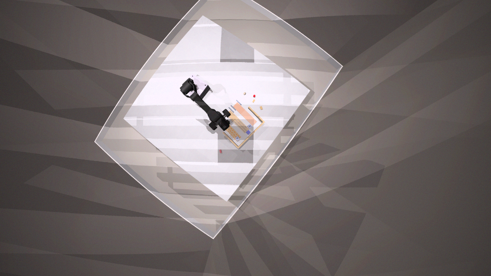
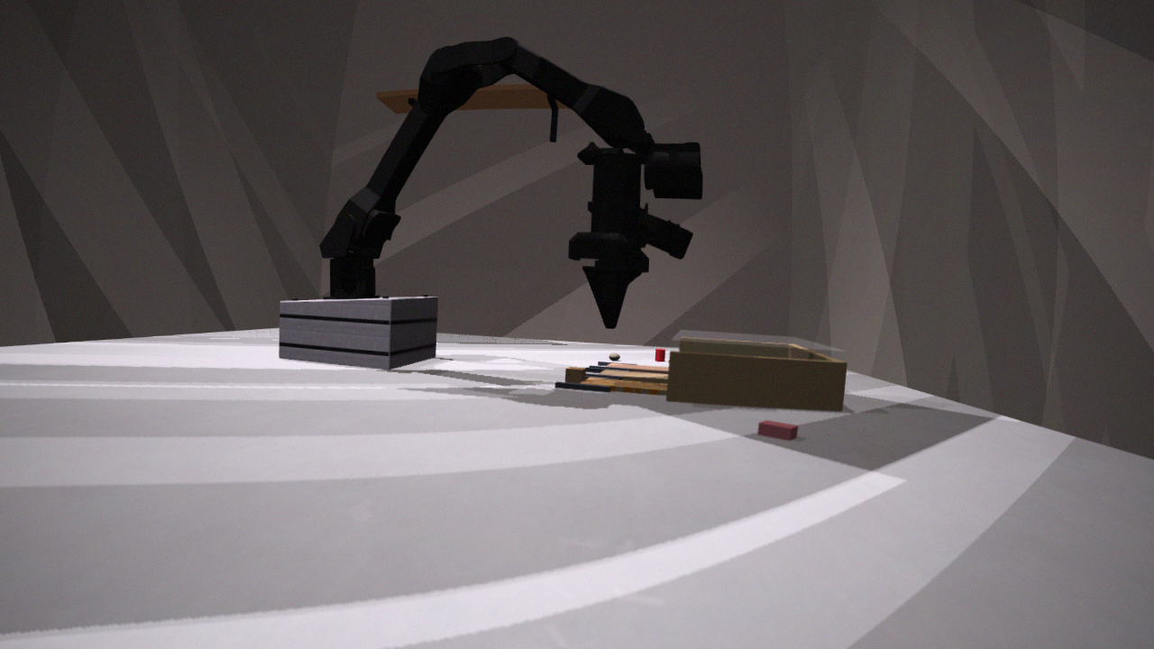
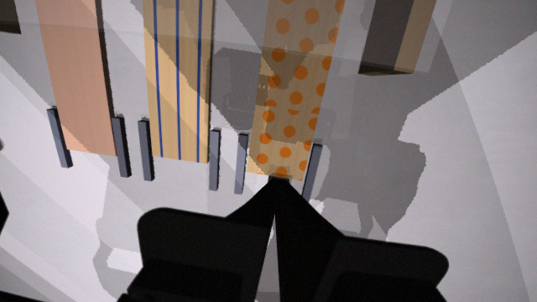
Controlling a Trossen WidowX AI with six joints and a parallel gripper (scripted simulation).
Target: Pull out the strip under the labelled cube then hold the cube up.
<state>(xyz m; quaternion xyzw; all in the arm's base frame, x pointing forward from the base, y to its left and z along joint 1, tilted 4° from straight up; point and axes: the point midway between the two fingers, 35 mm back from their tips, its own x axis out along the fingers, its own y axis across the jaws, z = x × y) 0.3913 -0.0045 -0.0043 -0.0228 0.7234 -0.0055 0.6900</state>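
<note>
My gripper tip is 60 mm above the tan block, 40 mm past it and 10 mm to the left of it. The rest, counted from my gripper tip: red cylinder 360 mm to the left, 60 mm below, 20 mm ahead.
</note>
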